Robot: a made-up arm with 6 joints.
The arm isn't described. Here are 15 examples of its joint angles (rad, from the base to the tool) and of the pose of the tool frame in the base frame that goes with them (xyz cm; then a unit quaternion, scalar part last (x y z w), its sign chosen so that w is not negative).
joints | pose
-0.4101 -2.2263 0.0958 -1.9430 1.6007 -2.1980 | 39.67 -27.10 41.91 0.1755 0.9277 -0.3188 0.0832
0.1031 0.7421 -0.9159 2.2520 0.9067 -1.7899 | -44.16 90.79 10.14 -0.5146 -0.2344 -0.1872 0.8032
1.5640 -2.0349 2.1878 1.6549 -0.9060 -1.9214 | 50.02 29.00 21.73 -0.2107 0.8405 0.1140 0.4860
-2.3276 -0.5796 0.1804 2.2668 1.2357 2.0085 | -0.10 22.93 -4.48 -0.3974 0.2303 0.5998 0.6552
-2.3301 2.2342 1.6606 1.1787 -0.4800 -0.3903 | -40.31 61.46 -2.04 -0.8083 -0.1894 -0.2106 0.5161
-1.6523 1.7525 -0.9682 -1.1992 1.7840 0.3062 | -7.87 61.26 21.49 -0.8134 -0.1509 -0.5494 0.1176
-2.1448 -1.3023 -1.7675 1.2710 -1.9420 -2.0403 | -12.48 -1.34 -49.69 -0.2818 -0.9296 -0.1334 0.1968
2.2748 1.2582 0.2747 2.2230 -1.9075 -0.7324 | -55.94 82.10 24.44 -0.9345 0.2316 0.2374 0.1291
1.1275 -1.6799 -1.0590 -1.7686 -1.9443 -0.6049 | -6.78 8.45 14.11 0.8449 -0.1685 0.4886 0.1376
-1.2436 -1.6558 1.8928 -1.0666 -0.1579 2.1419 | -30.47 2.95 42.44 0.5310 0.1368 -0.5258 0.6503
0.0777 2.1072 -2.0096 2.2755 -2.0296 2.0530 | -14.48 38.00 -14.75 0.3380 0.0156 0.9283 0.1542
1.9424 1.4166 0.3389 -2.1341 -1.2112 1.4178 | -18.56 58.66 -7.49 0.1522 -0.7766 0.2704 0.5483
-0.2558 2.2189 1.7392 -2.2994 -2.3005 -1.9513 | -9.89 35.14 -13.70 -0.1953 -0.6335 0.3553 0.6590
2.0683 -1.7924 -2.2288 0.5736 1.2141 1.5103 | -11.57 -4.17 47.47 0.8799 0.2403 -0.1367 0.3863
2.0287 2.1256 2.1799 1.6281 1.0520 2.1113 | 19.64 50.19 8.64 0.0449 -0.8827 0.2560 0.3914
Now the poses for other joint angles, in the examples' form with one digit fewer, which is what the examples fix.
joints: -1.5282 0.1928 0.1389 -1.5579 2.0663 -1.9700
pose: 33.5 88.5 3.3 0.477 -0.387 -0.767 0.184
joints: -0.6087 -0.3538 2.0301 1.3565 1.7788 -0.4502
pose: -5.5 -25.7 7.9 -0.781 -0.463 0.316 0.275
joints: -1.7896 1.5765 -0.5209 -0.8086 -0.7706 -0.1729
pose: -3.3 43.4 12.0 0.341 -0.062 0.364 0.864
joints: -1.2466 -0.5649 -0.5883 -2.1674 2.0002 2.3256
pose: 54.6 55.3 -19.5 -0.176 0.633 0.731 0.185
